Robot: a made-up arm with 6 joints.
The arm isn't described. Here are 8 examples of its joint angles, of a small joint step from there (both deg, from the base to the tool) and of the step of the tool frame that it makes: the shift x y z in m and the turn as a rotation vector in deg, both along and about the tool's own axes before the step.
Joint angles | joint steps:
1: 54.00 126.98 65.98 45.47 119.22 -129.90 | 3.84 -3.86 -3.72 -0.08 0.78 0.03
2: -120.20 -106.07 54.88 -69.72 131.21 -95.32 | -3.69 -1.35 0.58 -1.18 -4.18 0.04
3: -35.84 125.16 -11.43 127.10 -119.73 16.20 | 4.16 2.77 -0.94 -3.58 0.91 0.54
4: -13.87 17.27 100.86 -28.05 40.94 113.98 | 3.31 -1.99 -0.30 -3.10 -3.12 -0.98
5: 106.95 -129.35 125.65 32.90 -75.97 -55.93 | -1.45 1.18 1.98 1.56 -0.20 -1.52
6: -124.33 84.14 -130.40 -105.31 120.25 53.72 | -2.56 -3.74 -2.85 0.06 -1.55 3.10
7: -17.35 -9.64 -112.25 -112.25 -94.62 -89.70 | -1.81 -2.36 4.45 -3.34 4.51 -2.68
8: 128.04 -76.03 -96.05 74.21 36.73 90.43 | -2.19 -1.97 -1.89 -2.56 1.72 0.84
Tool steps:
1: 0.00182 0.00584 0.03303 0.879 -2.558 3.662
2: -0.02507 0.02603 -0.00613 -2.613 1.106 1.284
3: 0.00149 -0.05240 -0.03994 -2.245 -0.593 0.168
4: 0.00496 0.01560 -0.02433 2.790 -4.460 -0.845
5: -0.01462 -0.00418 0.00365 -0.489 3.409 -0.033
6: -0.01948 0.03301 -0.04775 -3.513 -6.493 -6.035
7: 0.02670 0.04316 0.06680 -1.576 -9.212 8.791
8: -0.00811 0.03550 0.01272 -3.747 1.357 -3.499
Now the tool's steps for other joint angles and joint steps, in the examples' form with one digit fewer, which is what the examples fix.
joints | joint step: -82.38 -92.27 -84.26 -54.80 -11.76 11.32 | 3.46 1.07 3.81 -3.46 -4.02 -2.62
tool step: 0.0009 -0.0138 -0.0266 -4.06 1.68 3.03
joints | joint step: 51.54 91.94 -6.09 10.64 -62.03 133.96 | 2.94 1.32 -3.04 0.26 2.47 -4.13
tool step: -0.0079 -0.0261 0.0132 -2.39 2.90 3.57
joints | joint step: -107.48 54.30 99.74 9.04 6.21 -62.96 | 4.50 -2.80 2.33 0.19 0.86 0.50
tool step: 0.0292 0.0029 -0.0239 -4.62 0.08 -5.57
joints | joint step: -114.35 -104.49 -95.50 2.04 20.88 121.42 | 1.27 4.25 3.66 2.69 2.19 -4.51
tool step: -0.0082 -0.0112 -0.0045 5.65 4.87 4.88
